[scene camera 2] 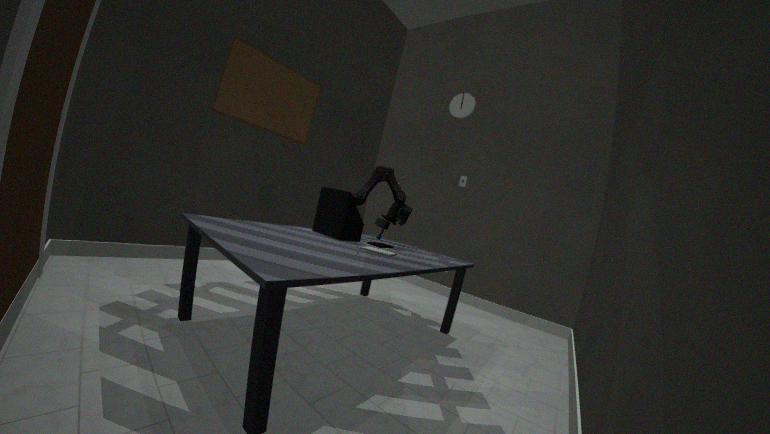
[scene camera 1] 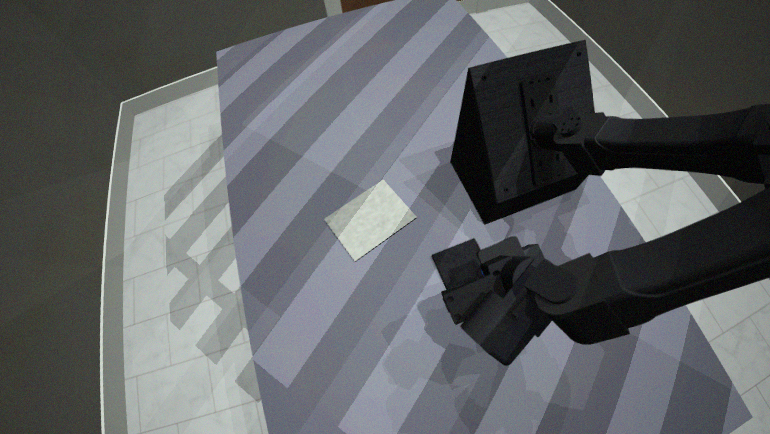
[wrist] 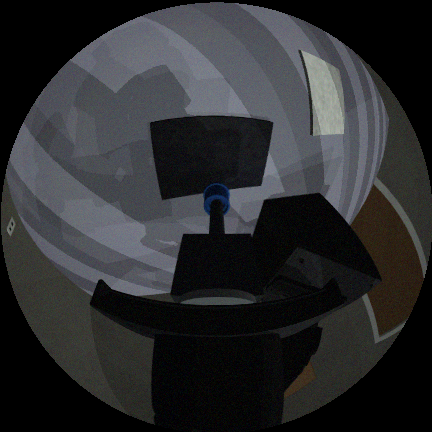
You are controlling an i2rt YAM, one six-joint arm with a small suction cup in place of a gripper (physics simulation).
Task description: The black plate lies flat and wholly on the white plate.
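Places are measured from the arm's base along level axes (x ahead, y left, z up), in metres.
Pixels of known places: hand, its tool point: (scene camera 2: 377,238) (wrist: 216,193); arm's base, origin of its link: (scene camera 2: 344,208) (scene camera 1: 542,131).
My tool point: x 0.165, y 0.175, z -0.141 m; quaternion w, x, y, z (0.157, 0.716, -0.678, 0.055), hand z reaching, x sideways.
Observation:
Ahead of a thing's pixels: the offset from my tool point to its top centre. "spot": to the spot under its first point. Level surfaces: height alone.
The black plate @(0.035 m ahead, 0.006 m right, 0.025 m down) (wrist: 209,155) lies flat on the striped table @(0.036 m down) (scene camera 1: 301,134) (scene camera 2: 279,253). In scene camera 1 only its corner @(spot: 0.055 m ahead, 0.040 m right, 0.025 m down) (scene camera 1: 452,264) shows from under my wrist. The white plate @(0.180 m ahead, 0.198 m right, 0.030 m down) (scene camera 1: 370,218) (scene camera 2: 379,250) (wrist: 324,96) lies flat on the table a short way off, apart from the black plate and bare. My blue suction cup (wrist: 217,200) (scene camera 2: 380,235) points down at the near edge of the black plate. It is low over the plate; I cannot tell whether it touches. Nothing hangs from it.
The arm's large black base block (scene camera 1: 517,129) (scene camera 2: 336,221) (wrist: 314,233) stands on the table close behind the black plate. The table edges fall off to a tiled floor (scene camera 1: 171,334).

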